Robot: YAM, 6 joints.
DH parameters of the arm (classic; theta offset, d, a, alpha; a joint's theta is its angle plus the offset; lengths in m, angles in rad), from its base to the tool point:
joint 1: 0 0.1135 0.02 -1.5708
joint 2: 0 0 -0.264 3.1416
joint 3: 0.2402 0 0.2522 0
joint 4: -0.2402 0 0.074 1.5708
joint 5: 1.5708 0 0 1.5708
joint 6: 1.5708 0.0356 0 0
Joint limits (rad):
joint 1: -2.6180..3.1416
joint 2: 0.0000..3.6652
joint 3: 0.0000..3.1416
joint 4: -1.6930..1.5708
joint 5: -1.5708..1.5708
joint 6: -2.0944..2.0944
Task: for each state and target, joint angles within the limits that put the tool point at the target. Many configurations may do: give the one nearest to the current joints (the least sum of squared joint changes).
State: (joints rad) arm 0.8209 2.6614 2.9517 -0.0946 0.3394 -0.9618
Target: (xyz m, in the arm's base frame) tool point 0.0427 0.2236 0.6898
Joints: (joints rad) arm 1.4352 1.9630 3.1416 -0.2957 0.3461 -0.9618
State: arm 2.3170 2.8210 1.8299 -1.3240 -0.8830 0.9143
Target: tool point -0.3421 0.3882 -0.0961
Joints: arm 2.2441 3.1202 2.3991 -0.7557 -0.7927 0.9143
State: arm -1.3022 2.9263 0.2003 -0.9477 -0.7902 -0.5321
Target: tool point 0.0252 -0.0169 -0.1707
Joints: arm -1.3538 3.3992 0.9425 -0.5333 -0.6300 -0.5321
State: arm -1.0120 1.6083 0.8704 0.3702 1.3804 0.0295
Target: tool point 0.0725 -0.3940 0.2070
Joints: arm -1.3027 1.8947 1.1238 0.4117 1.3185 0.0295
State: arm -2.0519 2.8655 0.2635 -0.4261 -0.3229 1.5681
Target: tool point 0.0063 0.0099 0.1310
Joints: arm -1.9756 3.0235 0.0619 -1.1327 -0.0532 1.5681
